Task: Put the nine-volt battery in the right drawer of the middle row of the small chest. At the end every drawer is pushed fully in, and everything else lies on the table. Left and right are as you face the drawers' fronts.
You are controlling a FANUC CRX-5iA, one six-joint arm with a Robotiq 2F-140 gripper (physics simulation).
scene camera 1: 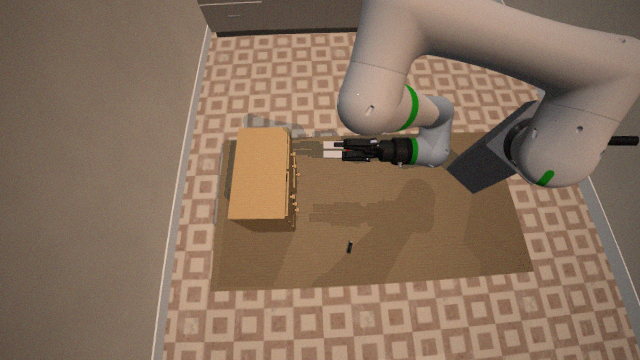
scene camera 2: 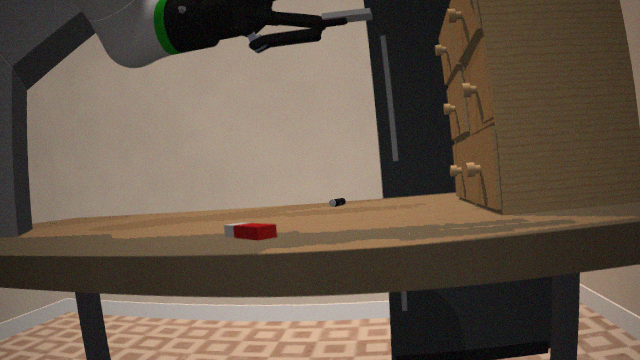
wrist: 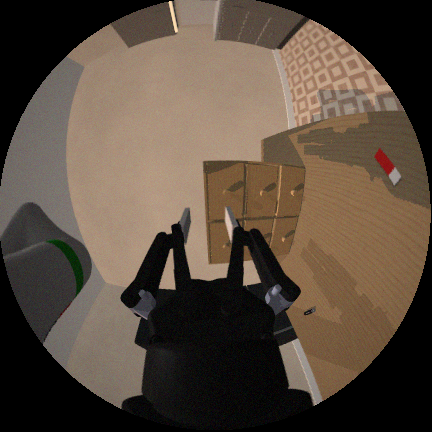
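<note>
The small chest stands at the table's far end, its drawer fronts facing the arm. The right drawer of the middle row looks flush with its neighbours, and no drawer stands out. The nine-volt battery does not show in any view; the inside of the drawers is hidden. My gripper is partly open and empty. It hangs high above the table, a little back from the chest's fronts and touching no knob. Part of it shows at the top edge of scene camera 2.
A red-and-white block lies on the table near its edge on the chest's right side, largely under the gripper in scene camera 1. A small dark cylinder lies toward the opposite side.
</note>
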